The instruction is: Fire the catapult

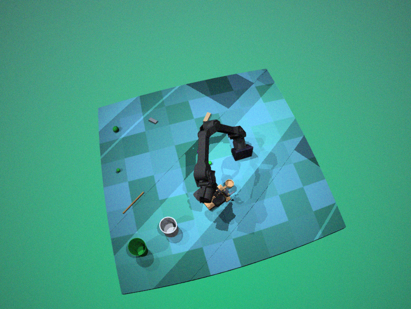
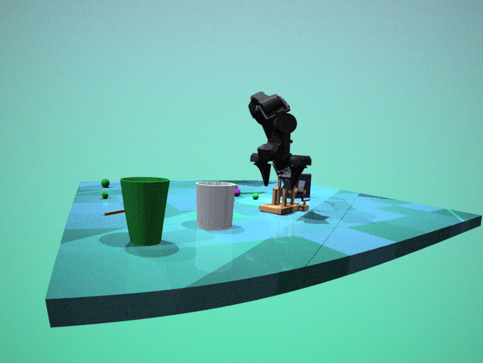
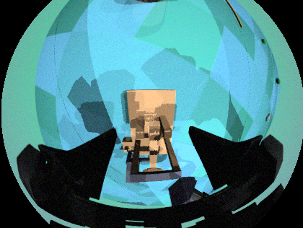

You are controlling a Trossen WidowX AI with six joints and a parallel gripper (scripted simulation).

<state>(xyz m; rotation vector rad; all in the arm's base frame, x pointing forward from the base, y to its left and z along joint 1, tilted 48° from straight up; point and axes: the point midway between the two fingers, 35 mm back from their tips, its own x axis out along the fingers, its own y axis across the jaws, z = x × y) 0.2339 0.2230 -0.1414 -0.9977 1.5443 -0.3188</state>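
Right now my gripper tip is 31 cm to the left of the purple ball, 6 cm above it and 1 cm past it. Also, from my gripper tip: white mug: 25 cm ahead, 12 cm to the left, 4 cm below; wooden catapult: 6 cm behind, 2 cm to the right, 2 cm below; thin stick: 43 cm ahead, 9 cm to the right, 7 cm below.
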